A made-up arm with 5 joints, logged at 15 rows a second.
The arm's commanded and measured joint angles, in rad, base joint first. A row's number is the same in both.
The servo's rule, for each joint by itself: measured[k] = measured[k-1] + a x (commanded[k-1-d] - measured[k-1]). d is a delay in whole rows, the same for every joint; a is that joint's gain. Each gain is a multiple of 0.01, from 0.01 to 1. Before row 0 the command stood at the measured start. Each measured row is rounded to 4 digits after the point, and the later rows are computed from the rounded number. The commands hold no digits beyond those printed.
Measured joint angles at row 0: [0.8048, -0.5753, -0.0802, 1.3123, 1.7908]
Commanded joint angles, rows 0 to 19: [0.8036, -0.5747, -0.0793, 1.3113, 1.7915]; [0.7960, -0.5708, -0.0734, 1.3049, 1.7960]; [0.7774, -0.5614, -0.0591, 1.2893, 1.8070]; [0.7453, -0.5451, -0.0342, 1.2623, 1.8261]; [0.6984, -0.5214, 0.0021, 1.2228, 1.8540]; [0.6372, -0.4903, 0.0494, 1.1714, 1.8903]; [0.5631, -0.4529, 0.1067, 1.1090, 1.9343]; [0.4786, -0.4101, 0.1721, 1.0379, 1.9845]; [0.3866, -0.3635, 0.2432, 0.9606, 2.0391]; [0.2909, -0.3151, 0.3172, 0.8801, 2.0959]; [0.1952, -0.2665, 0.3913, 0.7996, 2.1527]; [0.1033, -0.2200, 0.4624, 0.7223, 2.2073]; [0.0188, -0.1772, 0.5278, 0.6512, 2.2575]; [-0.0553, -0.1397, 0.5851, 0.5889, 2.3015]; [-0.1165, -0.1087, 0.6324, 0.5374, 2.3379]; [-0.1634, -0.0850, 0.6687, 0.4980, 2.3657]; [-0.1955, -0.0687, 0.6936, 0.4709, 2.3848]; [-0.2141, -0.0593, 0.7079, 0.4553, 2.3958]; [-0.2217, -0.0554, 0.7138, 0.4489, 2.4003]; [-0.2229, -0.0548, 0.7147, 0.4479, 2.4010]
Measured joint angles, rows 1 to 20: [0.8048, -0.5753, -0.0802, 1.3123, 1.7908]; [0.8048, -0.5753, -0.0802, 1.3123, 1.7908]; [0.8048, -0.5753, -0.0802, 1.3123, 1.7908]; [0.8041, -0.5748, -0.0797, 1.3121, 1.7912]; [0.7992, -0.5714, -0.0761, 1.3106, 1.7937]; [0.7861, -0.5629, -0.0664, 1.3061, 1.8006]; [0.7616, -0.5478, -0.0480, 1.2969, 1.8139]; [0.7237, -0.5254, -0.0194, 1.2813, 1.8348]; [0.6718, -0.4956, 0.0198, 1.2582, 1.8637]; [0.6066, -0.4593, 0.0693, 1.2269, 1.9004]; [0.5298, -0.4175, 0.1279, 1.1872, 1.9441]; [0.4439, -0.3716, 0.1936, 1.1396, 1.9935]; [0.3521, -0.3236, 0.2641, 1.0851, 2.0467]; [0.2580, -0.2751, 0.3366, 1.0251, 2.1018]; [0.1652, -0.2283, 0.4083, 0.9615, 2.1567]; [0.0774, -0.1849, 0.4764, 0.8963, 2.2091]; [-0.0022, -0.1465, 0.5384, 0.8317, 2.2571]; [-0.0708, -0.1144, 0.5920, 0.7699, 2.2991]; [-0.1264, -0.0894, 0.6357, 0.7128, 2.3337]; [-0.1679, -0.0718, 0.6687, 0.6620, 2.3603]
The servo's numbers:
d 3
a 0.60 0.85 0.57 0.21 0.52

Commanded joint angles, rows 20 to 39: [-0.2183, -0.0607, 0.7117, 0.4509, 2.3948]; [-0.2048, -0.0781, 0.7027, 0.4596, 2.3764]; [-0.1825, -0.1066, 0.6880, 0.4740, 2.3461]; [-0.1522, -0.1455, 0.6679, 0.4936, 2.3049]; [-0.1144, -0.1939, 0.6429, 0.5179, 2.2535]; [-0.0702, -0.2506, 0.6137, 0.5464, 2.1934]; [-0.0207, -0.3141, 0.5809, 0.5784, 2.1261]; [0.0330, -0.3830, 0.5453, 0.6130, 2.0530]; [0.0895, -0.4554, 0.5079, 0.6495, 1.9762]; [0.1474, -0.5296, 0.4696, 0.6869, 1.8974]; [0.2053, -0.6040, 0.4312, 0.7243, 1.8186]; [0.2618, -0.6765, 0.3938, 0.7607, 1.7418]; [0.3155, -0.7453, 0.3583, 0.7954, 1.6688]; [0.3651, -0.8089, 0.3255, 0.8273, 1.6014]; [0.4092, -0.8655, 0.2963, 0.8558, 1.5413]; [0.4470, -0.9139, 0.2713, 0.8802, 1.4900]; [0.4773, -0.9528, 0.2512, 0.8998, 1.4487]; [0.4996, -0.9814, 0.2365, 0.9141, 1.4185]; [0.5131, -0.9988, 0.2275, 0.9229, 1.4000]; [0.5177, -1.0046, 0.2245, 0.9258, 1.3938]
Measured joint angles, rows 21 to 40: [-0.1956, -0.0612, 0.6910, 0.6186, 2.3788]; [-0.2113, -0.0563, 0.7040, 0.5830, 2.3900]; [-0.2183, -0.0550, 0.7101, 0.5546, 2.3957]; [-0.2183, -0.0598, 0.7110, 0.5328, 2.3952]; [-0.2102, -0.0754, 0.7063, 0.5174, 2.3854]; [-0.1936, -0.1019, 0.6959, 0.5083, 2.3650]; [-0.1688, -0.1390, 0.6799, 0.5052, 2.3337]; [-0.1362, -0.1857, 0.6588, 0.5079, 2.2920]; [-0.0966, -0.2409, 0.6331, 0.5160, 2.2407]; [-0.0511, -0.3031, 0.6033, 0.5291, 2.1811]; [-0.0006, -0.3710, 0.5702, 0.5467, 2.1145]; [0.0535, -0.4427, 0.5347, 0.5683, 2.0426]; [0.1098, -0.5166, 0.4976, 0.5932, 1.9671]; [0.1671, -0.5909, 0.4598, 0.6207, 1.8899]; [0.2239, -0.6637, 0.4222, 0.6501, 1.8129]; [0.2789, -0.7331, 0.3858, 0.6806, 1.7380]; [0.3306, -0.7975, 0.3514, 0.7114, 1.6670]; [0.3778, -0.8553, 0.3200, 0.7417, 1.6016]; [0.4193, -0.9051, 0.2922, 0.7708, 1.5436]; [0.4541, -0.9456, 0.2688, 0.7979, 1.4943]
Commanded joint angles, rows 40 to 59: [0.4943, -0.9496, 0.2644, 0.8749, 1.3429]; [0.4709, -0.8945, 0.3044, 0.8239, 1.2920]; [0.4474, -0.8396, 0.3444, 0.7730, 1.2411]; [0.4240, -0.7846, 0.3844, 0.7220, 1.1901]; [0.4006, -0.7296, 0.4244, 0.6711, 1.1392]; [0.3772, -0.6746, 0.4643, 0.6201, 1.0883]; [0.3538, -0.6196, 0.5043, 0.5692, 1.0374]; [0.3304, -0.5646, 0.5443, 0.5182, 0.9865]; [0.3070, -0.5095, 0.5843, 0.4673, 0.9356]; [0.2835, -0.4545, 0.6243, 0.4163, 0.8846]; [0.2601, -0.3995, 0.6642, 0.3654, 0.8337]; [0.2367, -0.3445, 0.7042, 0.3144, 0.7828]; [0.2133, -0.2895, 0.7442, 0.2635, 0.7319]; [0.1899, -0.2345, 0.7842, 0.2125, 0.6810]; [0.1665, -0.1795, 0.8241, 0.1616, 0.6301]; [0.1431, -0.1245, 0.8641, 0.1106, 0.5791]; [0.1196, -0.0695, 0.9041, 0.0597, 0.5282]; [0.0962, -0.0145, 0.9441, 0.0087, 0.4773]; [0.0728, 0.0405, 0.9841, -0.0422, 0.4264]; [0.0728, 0.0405, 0.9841, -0.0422, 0.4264]
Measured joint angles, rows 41 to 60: [0.4814, -0.9760, 0.2504, 0.8223, 1.4549]; [0.5004, -0.9954, 0.2373, 0.8434, 1.4264]; [0.5108, -1.0032, 0.2300, 0.8607, 1.4094]; [0.5009, -0.9576, 0.2496, 0.8637, 1.3748]; [0.4829, -0.9040, 0.2808, 0.8553, 1.3317]; [0.4616, -0.8493, 0.3171, 0.8380, 1.2846]; [0.4390, -0.7943, 0.3555, 0.8136, 1.2355]; [0.4160, -0.7393, 0.3948, 0.7837, 1.1854]; [0.3927, -0.6843, 0.4344, 0.7493, 1.1349]; [0.3694, -0.6293, 0.4742, 0.7115, 1.0842]; [0.3460, -0.5743, 0.5142, 0.6709, 1.0334]; [0.3226, -0.5192, 0.5542, 0.6281, 0.9825]; [0.2991, -0.4642, 0.5942, 0.5836, 0.9316]; [0.2757, -0.4092, 0.6341, 0.5378, 0.8807]; [0.2523, -0.3542, 0.6741, 0.4909, 0.8298]; [0.2289, -0.2992, 0.7141, 0.4431, 0.7789]; [0.2055, -0.2442, 0.7541, 0.3947, 0.7280]; [0.1821, -0.1892, 0.7940, 0.3457, 0.6771]; [0.1587, -0.1342, 0.8340, 0.2963, 0.6261]; [0.1352, -0.0792, 0.8740, 0.2466, 0.5752]
